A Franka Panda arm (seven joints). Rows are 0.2 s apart.
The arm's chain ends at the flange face. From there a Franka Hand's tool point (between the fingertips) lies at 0.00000 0.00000 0.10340 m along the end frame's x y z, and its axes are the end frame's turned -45 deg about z.
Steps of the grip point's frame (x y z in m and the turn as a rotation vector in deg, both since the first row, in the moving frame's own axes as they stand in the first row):
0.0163, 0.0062, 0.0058, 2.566, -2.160, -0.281
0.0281, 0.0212, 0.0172, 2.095, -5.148, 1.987
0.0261, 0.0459, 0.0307, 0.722, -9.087, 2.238
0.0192, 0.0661, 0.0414, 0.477, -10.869, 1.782
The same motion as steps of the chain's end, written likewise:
0.0219, -0.0066, 0.0060, 0.287, -3.342, -0.281
0.0442, -0.0086, 0.0177, -2.159, -5.122, 1.987
0.0636, 0.0036, 0.0320, -5.915, -6.936, 2.238
0.0749, 0.0202, 0.0433, -7.348, -8.023, 1.782

